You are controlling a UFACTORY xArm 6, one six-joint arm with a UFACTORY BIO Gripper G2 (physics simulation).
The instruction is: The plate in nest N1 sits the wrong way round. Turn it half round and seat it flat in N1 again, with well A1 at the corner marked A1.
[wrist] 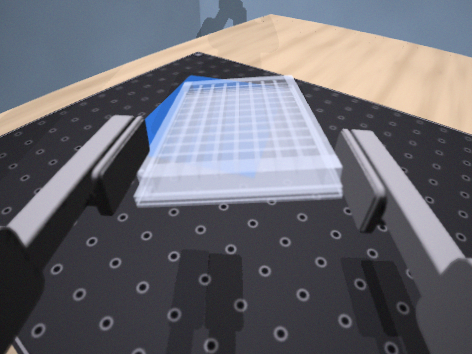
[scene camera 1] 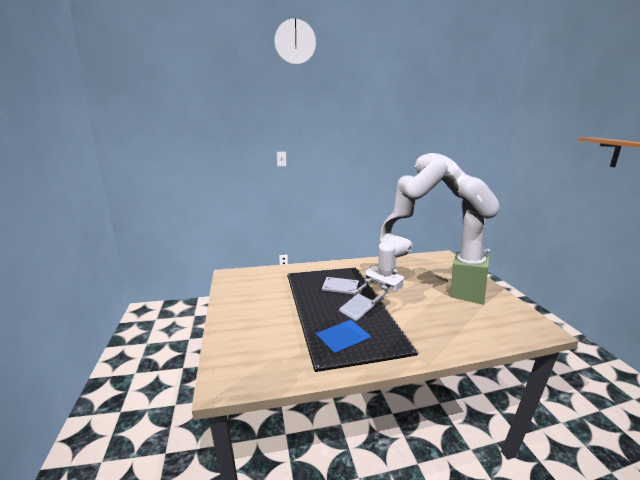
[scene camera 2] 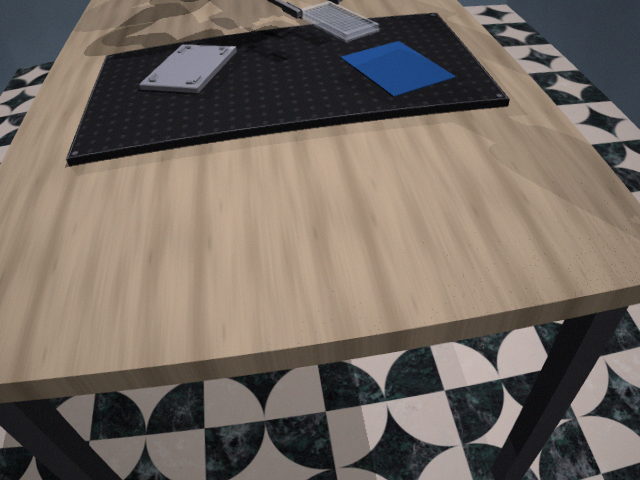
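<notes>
A clear plate with a grid of wells (scene camera 1: 355, 307) (scene camera 2: 338, 21) (wrist: 240, 125) is held above the black breadboard, between the grey nest and the blue sheet. My gripper (scene camera 1: 364, 299) (scene camera 2: 316, 7) (wrist: 242, 172) is shut on the plate, with one finger pad at each side of its near end. The plate points away from the wrist. The light grey nest (scene camera 1: 340, 284) (scene camera 2: 188, 68) with raised corner pieces lies on the breadboard, apart from the plate, and bears no plate. Neither the A1 mark nor well A1 can be made out.
A flat blue sheet (scene camera 1: 342, 336) (scene camera 2: 398, 67) (wrist: 162, 112) lies on the black breadboard (scene camera 1: 392, 348) (scene camera 2: 289, 116) (wrist: 60, 240), partly behind the plate in the wrist view. The breadboard lies on the wooden table (scene camera 1: 248, 335) (scene camera 2: 258, 232). The arm stands on a green block (scene camera 1: 469, 281).
</notes>
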